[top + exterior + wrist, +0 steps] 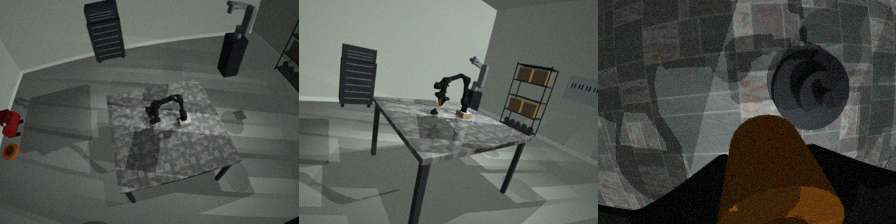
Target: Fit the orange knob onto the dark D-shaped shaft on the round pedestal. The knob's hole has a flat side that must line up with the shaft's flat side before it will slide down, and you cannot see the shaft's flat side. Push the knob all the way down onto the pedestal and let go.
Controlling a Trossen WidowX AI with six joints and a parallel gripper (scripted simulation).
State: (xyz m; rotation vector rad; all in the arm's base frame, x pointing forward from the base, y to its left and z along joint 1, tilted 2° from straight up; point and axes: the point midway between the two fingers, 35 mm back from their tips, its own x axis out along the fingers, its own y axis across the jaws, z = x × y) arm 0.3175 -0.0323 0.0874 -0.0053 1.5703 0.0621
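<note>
Right now the pedestal is 1 cm ahead of my gripper tip, 6 cm to the right of it and 8 cm below it. Also, from my gripper tip: orange knob (2 cm above).
</note>
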